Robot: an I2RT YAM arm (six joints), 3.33 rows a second.
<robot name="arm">
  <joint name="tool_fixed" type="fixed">
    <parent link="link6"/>
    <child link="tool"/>
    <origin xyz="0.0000 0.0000 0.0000" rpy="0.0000 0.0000 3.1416"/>
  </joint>
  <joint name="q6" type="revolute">
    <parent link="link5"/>
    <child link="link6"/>
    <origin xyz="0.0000 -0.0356 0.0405" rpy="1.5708 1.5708 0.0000"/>
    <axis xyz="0 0 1"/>
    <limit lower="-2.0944" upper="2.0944"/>
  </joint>
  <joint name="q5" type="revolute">
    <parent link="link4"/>
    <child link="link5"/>
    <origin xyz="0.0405 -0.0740 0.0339" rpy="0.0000 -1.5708 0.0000"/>
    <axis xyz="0 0 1"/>
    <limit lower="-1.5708" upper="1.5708"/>
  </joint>
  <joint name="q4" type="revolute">
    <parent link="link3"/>
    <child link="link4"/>
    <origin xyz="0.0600 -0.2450 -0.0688"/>
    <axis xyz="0 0 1"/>
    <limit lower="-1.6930" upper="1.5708"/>
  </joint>
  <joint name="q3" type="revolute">
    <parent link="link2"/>
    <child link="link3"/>
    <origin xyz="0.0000 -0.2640 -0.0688" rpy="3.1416 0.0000 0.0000"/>
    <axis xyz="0 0 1"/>
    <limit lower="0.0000" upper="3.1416"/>
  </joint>
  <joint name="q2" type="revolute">
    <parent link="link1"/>
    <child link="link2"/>
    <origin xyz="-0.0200 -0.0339 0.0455" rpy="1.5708 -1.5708 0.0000"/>
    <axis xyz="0 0 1"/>
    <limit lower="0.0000" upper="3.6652"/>
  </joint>
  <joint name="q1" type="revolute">
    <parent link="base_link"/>
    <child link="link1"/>
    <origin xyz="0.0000 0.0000 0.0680" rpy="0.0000 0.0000 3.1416"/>
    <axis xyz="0 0 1"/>
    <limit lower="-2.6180" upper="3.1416"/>
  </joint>
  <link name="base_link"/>
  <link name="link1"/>
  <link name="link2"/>
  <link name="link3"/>
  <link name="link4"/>
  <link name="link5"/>
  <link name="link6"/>
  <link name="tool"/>
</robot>
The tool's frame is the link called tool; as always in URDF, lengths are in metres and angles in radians.
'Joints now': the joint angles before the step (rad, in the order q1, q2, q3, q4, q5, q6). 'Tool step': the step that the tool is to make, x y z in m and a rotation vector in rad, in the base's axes. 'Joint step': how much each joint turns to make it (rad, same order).
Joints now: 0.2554 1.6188 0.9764 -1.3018 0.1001 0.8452
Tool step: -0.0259 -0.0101 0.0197 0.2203 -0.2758 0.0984
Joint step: -0.0376 -0.2831 -0.1394 0.1840 -0.1178 -0.1631
